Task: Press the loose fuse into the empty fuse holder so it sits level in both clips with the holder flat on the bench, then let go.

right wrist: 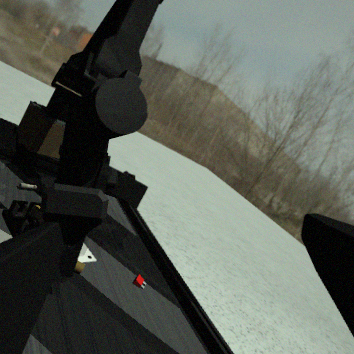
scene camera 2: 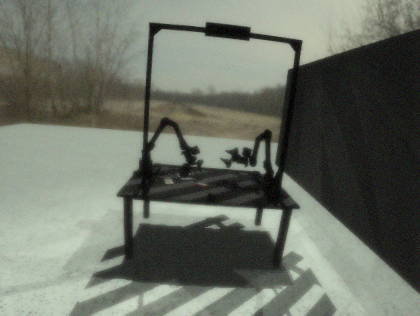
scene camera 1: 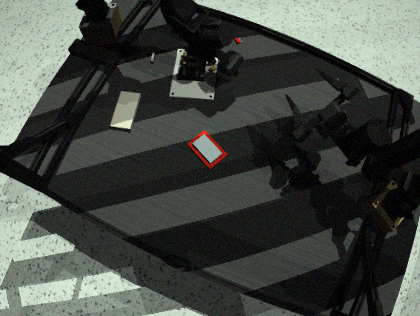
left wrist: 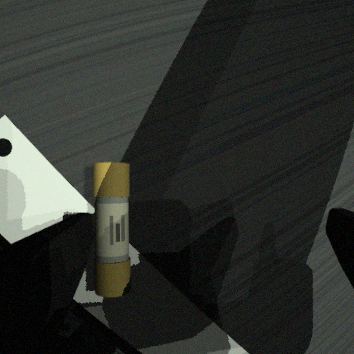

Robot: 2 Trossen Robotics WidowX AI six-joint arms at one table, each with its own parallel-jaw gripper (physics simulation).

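Seen in the pictures: left gripper, fingertip midpoint: (right wrist: pixel 68 264) (scene camera 2: pixel 196 172) (left wrist: pixel 210 222); right gripper, fingertip midpoint: (right wrist: pixel 183 230) (scene camera 2: pixel 222 154) (scene camera 1: pixel 300 81); left arm's base, link origin: (right wrist: pixel 55 114) (scene camera 1: pixel 97 14); right arm's base, link origin: (scene camera 2: pixel 268 180) (scene camera 1: pixel 393 205).
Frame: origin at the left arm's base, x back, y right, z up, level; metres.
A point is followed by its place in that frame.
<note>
The loose fuse (left wrist: pixel 112 230) {x -0.378, y 0.111, z -0.093 m}, pale with gold caps, lies over the edge of the white holder plate (left wrist: pixel 35 185) {x -0.369, y 0.079, z -0.107 m} (scene camera 1: pixel 192 91) {x -0.318, y 0.202, z -0.107 m} in the left wrist view, close beside one finger. A gold cap of the fuse (right wrist: pixel 80 267) {x -0.398, y 0.099, z -0.097 m} shows in the right wrist view. The black fuse holder (scene camera 1: pixel 185 71) {x -0.291, y 0.146, z -0.090 m} (right wrist: pixel 17 215) {x -0.293, y 0.154, z -0.091 m} stands on the plate, partly hidden by the left arm; its clips are hard to make out. My left gripper (left wrist: pixel 210 222) {x -0.406, y 0.132, z -0.080 m} is open low over the plate's edge, with the fuse between its spread fingers, ungripped. My right gripper (scene camera 1: pixel 304 84) {x -0.569, y 0.267, z 0.110 m} (scene camera 2: pixel 226 156) {x -0.569, y 0.267, z 0.110 m} is open and empty, away from the holder.
A red-rimmed tray (scene camera 1: pixel 217 161) {x -0.405, y 0.400, z -0.103 m} lies mid-table. A beige block (scene camera 1: pixel 125 111) {x -0.142, y 0.285, z -0.094 m} lies left of it. A small pale cylinder (scene camera 1: pixel 152 57) {x -0.184, y 0.097, z -0.097 m} lies left of the plate, and a small red part (scene camera 1: pixel 238 40) {x -0.437, y 0.001, z -0.103 m} (right wrist: pixel 139 281) {x -0.439, y 0.004, z -0.103 m} lies near the far edge. Frame posts stand at the table's sides.
</note>
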